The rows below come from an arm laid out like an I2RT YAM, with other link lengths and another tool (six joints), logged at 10 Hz.
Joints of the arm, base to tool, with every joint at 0 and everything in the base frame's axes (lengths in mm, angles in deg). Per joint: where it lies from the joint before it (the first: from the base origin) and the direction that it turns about. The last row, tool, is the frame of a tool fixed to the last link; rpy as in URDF.
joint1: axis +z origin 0 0 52.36
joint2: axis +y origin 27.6 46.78 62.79
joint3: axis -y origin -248.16 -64.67 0
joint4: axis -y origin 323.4 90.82 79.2
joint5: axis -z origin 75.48 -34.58 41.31
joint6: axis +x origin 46.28 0 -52.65
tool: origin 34 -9 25 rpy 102.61 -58.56 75.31
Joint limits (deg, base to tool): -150..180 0..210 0..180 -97..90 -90..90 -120..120
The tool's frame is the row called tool.
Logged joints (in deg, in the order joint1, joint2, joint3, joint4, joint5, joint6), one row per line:
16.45 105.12 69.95 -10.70 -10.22 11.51
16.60 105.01 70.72 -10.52 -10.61 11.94
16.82 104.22 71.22 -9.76 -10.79 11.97
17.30 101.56 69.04 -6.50 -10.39 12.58
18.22 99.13 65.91 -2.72 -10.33 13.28
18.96 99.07 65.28 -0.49 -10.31 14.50
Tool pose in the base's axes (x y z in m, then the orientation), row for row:
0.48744 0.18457 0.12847 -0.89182 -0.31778 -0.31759 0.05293
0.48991 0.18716 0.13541 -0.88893 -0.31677 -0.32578 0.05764
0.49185 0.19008 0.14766 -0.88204 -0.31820 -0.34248 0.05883
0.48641 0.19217 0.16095 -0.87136 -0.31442 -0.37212 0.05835
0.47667 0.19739 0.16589 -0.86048 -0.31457 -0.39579 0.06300
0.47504 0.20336 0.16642 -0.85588 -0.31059 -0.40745 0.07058
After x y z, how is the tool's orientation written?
As a quaternion, x y z w.
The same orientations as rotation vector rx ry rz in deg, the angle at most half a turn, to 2 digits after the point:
-155.33 -55.35 -55.32
-154.39 -55.02 -56.58
-153.08 -55.23 -59.44
-151.27 -54.58 -64.60
-148.97 -54.46 -68.52
-147.50 -53.53 -70.22

